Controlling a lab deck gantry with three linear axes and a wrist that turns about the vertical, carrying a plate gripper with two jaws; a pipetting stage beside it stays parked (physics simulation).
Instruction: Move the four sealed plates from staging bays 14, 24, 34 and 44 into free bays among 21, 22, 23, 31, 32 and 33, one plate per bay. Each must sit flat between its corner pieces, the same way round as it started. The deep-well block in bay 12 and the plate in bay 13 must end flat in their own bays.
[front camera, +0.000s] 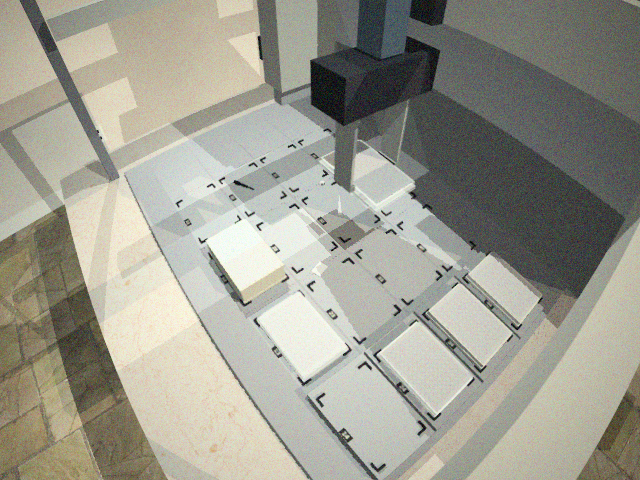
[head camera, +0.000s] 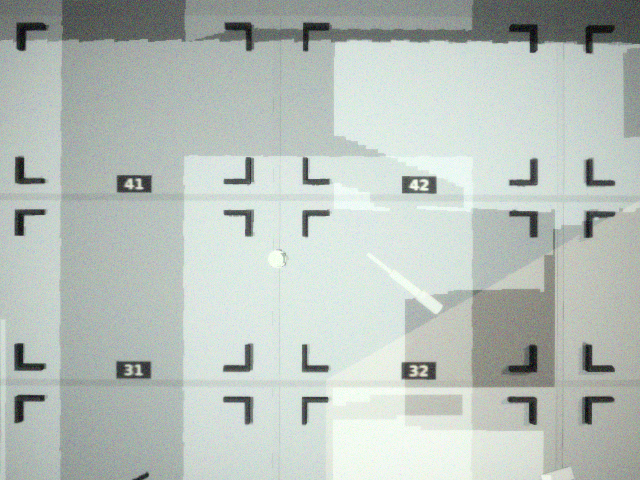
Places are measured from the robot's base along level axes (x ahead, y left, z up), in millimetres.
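Pixels of known places: gripper, fingertip midpoint: (front camera: 366, 172); robot's base at its link origin: (front camera: 177, 203).
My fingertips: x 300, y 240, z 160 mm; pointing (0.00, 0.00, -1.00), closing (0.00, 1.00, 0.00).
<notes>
For each thing: its top centre in the pictures, then the offset to it from my fingertips. "*": a spot on its surface instead.
- white sealed plate at its top centre: (front camera: 367, 167) dx +0, dy +0, dz +10 mm
- bay 24 at a spot on its surface: (front camera: 426, 367) * dx +258, dy -93, dz -131 mm
- bay 34 at a spot on its surface: (front camera: 470, 325) * dx +259, dy +11, dz -131 mm
- bay 44 at a spot on its surface: (front camera: 504, 290) * dx +260, dy +111, dz -131 mm
- Bay 14 at a spot on its surface: (front camera: 367, 413) * dx +251, dy -200, dz -145 mm
- tall cream deep-well block at its top centre: (front camera: 242, 252) dx -72, dy -197, dz -118 mm
- white plate at its top centre: (front camera: 301, 332) dx +92, dy -197, dz -145 mm
- white pen-like stick at its top centre: (head camera: 404, 282) (front camera: 339, 203) dx -82, dy +22, dz -152 mm
- small round white piece at its top centre: (head camera: 276, 259) (front camera: 322, 182) dx -153, dy +35, dz -156 mm
- dark stick at its top centre: (front camera: 243, 183) dx -250, dy -100, dz -152 mm
- white scrap at its top centre: (front camera: 319, 268) dx +11, dy -99, dz -158 mm
My gripper (front camera: 374, 175) is shut on a white sealed plate (front camera: 385, 180), its jaws on two opposite sides. The plate looks level, raised over the deck around bay 42; its exact height is unclear. Three sealed plates lie in bay 24 (front camera: 426, 367), bay 34 (front camera: 470, 325) and bay 44 (front camera: 504, 290). Bay 14 (front camera: 367, 413) holds no plate. The tall cream deep-well block (front camera: 245, 258) sits in bay 12, and a white plate (front camera: 302, 334) lies flat in bay 13. The gripper and held plate do not show in the head view.
A white pen-like stick (front camera: 340, 205) (head camera: 405, 284) lies in bay 32. A small round white piece (front camera: 322, 182) (head camera: 277, 258) lies between bays 31 and 32. A dark stick (front camera: 242, 184) (head camera: 140, 475) lies in bay 21. A white scrap (front camera: 319, 268) (head camera: 558, 473) lies between bays 22 and 23.
</notes>
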